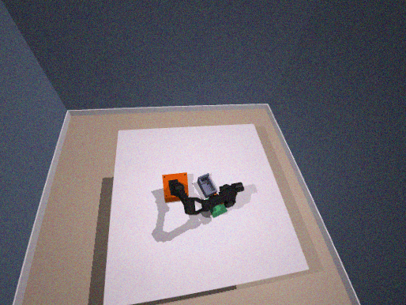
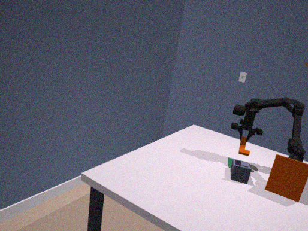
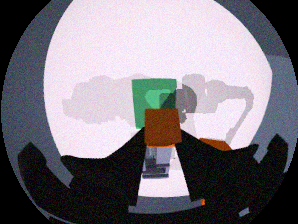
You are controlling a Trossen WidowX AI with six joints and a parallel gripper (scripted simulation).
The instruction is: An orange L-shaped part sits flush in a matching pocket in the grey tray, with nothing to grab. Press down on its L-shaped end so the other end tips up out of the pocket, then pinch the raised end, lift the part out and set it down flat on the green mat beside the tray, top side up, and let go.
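The green mat is 2 cm to the left of my gripper tip and 17 cm below it. From my gripper tip the other things lie so: orange L-shaped part 2 cm behind, 3 cm to the left, 3 cm below.
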